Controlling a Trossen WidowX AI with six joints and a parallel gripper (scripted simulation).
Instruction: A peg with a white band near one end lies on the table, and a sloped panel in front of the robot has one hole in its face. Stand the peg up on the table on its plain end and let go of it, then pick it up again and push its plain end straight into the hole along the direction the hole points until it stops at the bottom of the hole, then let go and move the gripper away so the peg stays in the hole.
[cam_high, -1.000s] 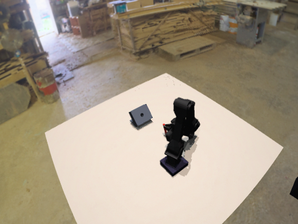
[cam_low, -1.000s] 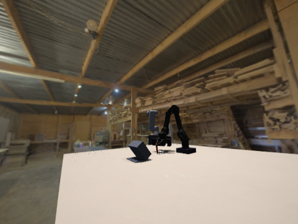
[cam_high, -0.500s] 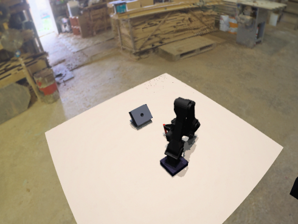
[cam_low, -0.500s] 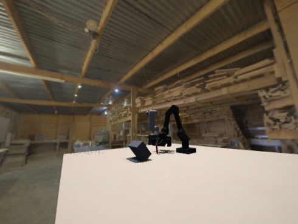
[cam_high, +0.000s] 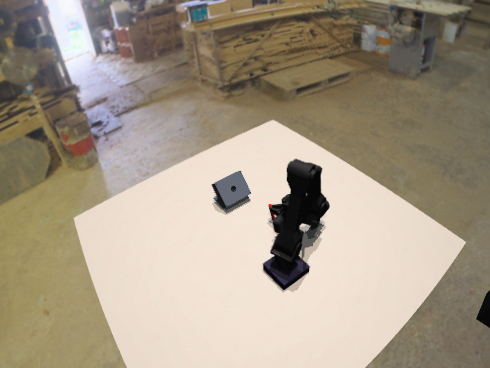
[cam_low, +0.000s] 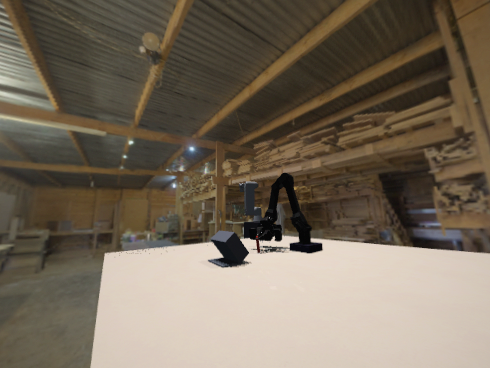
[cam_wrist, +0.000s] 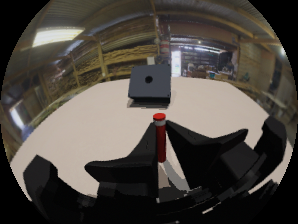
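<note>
My gripper tip is now 10 mm above the peg. From my gripper tip the other things lie so: sloped panel: 200 mm ahead, 30 mm to the left.
</note>
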